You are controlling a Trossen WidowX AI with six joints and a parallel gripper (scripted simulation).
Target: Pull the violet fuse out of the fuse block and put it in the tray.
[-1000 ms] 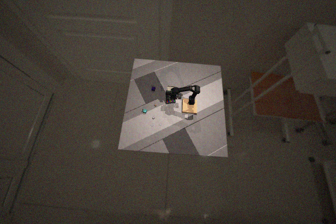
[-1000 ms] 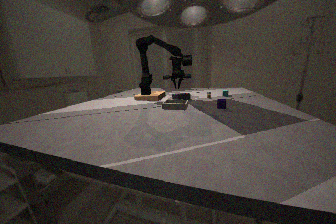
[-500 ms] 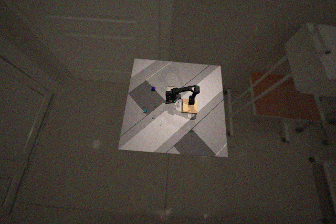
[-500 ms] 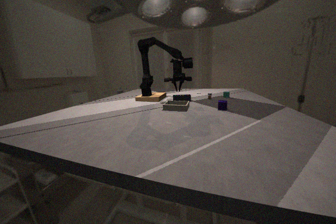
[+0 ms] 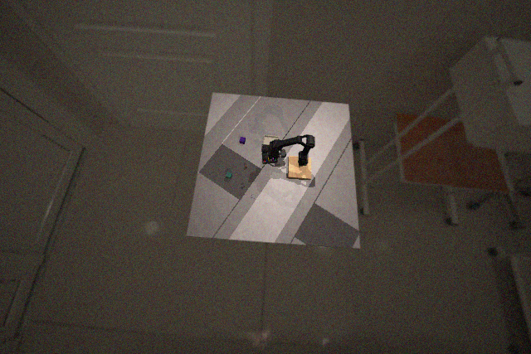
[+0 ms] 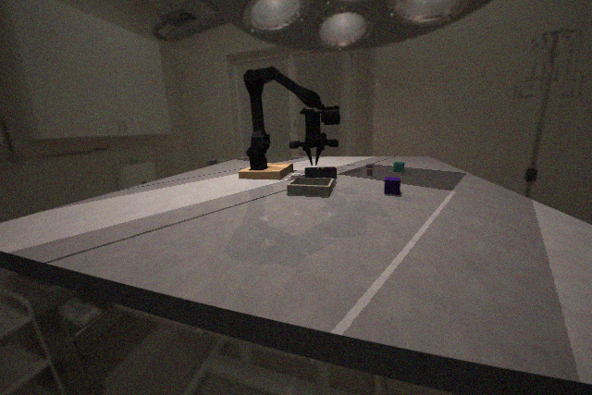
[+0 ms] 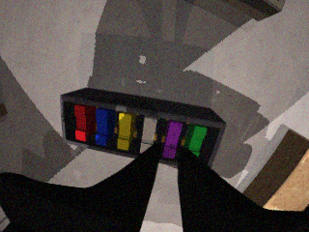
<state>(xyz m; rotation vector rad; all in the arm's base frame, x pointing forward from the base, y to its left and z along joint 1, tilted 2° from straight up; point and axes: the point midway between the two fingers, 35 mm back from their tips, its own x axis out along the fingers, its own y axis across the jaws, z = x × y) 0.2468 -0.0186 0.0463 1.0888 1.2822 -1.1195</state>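
Now: the violet fuse 30 mm below my gripper tip. Round my gripper tip: brown piece 220 mm ahead, 60 mm to the left, 40 mm below; tray 180 mm to the right, 50 mm below, 10 mm ahead; purple cube 260 mm ahead, 180 mm to the right, 30 mm below.
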